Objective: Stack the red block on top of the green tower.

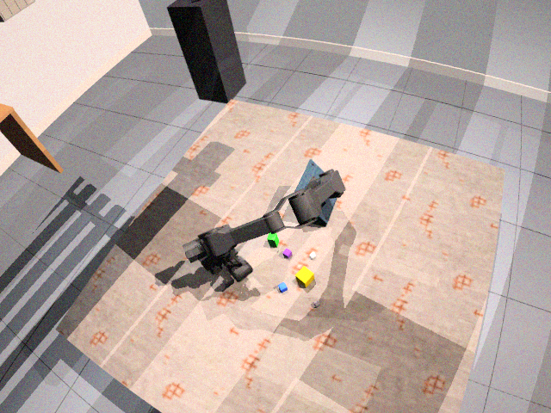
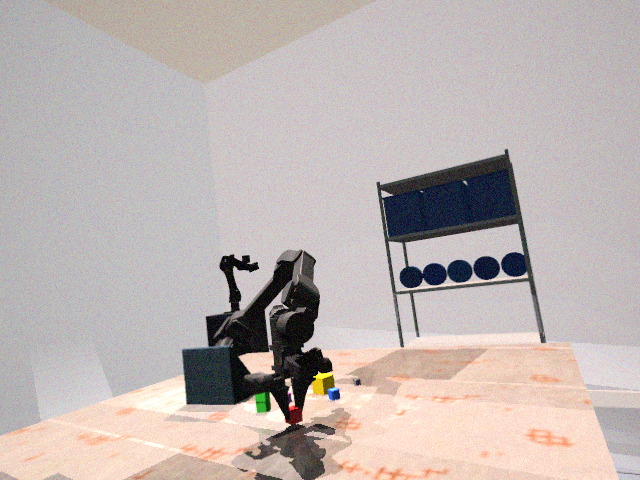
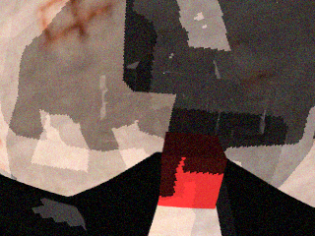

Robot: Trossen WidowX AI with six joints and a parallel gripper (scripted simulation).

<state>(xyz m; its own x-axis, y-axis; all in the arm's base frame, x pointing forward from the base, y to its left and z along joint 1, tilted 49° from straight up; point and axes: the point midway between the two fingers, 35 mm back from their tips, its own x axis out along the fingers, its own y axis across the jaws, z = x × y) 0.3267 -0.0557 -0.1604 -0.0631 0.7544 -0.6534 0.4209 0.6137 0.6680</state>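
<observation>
Right now my gripper tip is 14 cm to the right of the purple cube, 11 cm past it and 1 cm above it. Also, from my gripper tip: blue cube: 18 cm to the left, 1 cm below; red block: right at my gripper tip; yellow block: 23 cm to the left, 5 cm behind.
</observation>
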